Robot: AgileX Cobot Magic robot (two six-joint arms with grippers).
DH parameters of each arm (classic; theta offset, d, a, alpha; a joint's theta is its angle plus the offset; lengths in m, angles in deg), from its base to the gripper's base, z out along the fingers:
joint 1: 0 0.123 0 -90
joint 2: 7.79 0 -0.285 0
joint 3: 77.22 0 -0.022 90
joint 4: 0 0.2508 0 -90
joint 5: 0 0 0.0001 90
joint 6: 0 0.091 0 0
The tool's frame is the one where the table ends.
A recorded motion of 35 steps. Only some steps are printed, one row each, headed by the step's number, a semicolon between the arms.
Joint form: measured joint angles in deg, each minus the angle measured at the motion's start. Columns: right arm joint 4, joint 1, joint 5, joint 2, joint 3, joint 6; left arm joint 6, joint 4, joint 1, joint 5, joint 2, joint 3.
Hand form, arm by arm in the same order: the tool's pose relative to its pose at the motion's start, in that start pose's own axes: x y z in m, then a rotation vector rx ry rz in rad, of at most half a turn. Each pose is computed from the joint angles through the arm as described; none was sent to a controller.
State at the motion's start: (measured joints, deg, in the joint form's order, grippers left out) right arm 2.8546 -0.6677 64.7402 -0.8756 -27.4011 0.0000; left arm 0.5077 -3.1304 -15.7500 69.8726 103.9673 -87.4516
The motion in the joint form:
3: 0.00 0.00 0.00 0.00 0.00 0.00; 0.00 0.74 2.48 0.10 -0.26 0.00
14: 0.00 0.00 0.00 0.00 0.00 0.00; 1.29 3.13 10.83 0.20 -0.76 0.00
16: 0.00 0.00 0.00 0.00 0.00 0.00; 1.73 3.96 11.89 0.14 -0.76 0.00
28: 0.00 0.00 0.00 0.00 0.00 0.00; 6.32 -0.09 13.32 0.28 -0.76 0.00
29: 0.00 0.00 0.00 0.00 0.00 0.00; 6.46 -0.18 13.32 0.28 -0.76 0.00
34: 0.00 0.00 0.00 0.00 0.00 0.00; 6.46 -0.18 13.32 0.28 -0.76 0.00
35: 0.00 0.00 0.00 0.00 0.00 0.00; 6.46 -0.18 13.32 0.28 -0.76 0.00
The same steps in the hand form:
3: 0.0000 0.0000 0.0000 0.0000 0.0000 0.0000; 0.0006 0.0169 -0.0026 -0.0186 -0.0047 -0.0381
14: 0.0000 0.0000 0.0000 0.0000 0.0000 0.0000; 0.0073 0.0733 -0.0098 -0.0805 -0.0132 -0.1452
16: 0.0000 0.0000 0.0000 0.0000 0.0000 0.0000; 0.0087 0.0812 -0.0104 -0.0970 -0.0125 -0.1509
28: 0.0000 0.0000 0.0000 0.0000 0.0000 0.0000; 0.0095 0.0842 -0.0108 -0.0351 -0.0187 -0.1189
29: 0.0000 0.0000 0.0000 0.0000 0.0000 0.0000; 0.0095 0.0840 -0.0108 -0.0337 -0.0189 -0.1170
34: 0.0000 0.0000 0.0000 0.0000 0.0000 0.0000; 0.0095 0.0840 -0.0108 -0.0337 -0.0189 -0.1170
35: 0.0000 0.0000 0.0000 0.0000 0.0000 0.0000; 0.0095 0.0840 -0.0108 -0.0337 -0.0189 -0.1170

